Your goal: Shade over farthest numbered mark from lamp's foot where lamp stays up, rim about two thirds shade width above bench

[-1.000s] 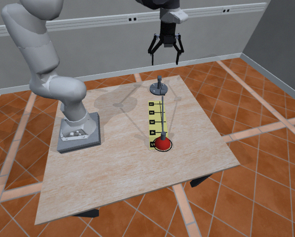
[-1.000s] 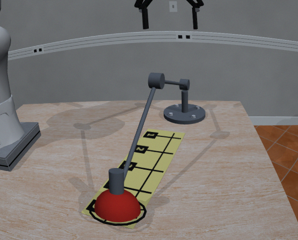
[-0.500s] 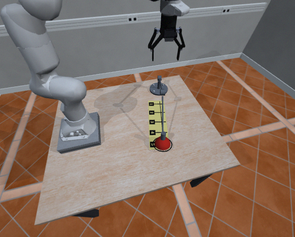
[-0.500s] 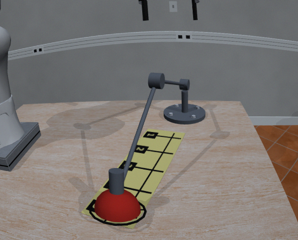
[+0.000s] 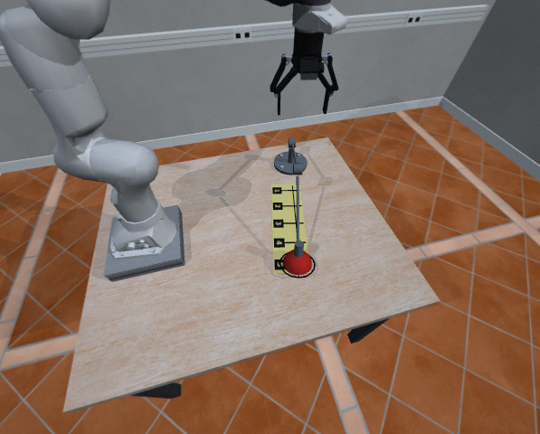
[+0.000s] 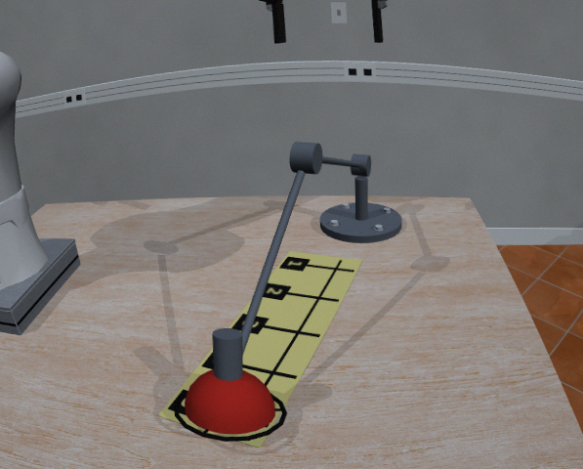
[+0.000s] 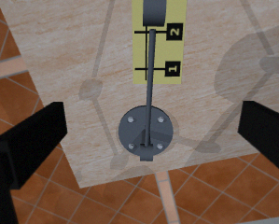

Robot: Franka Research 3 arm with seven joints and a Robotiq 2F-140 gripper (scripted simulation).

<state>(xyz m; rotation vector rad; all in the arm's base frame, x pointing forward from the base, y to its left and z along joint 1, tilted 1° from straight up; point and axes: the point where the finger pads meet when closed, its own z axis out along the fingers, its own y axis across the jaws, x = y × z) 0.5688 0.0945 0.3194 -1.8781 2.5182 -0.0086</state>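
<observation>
The yellow numbered strip lies 38 cm below my hand, 16 cm to the right of it and 9 cm behind it. The rest, counted from my hand: round grey lamp foot 35 cm below, 18 cm to the left, 5 cm ahead.
</observation>
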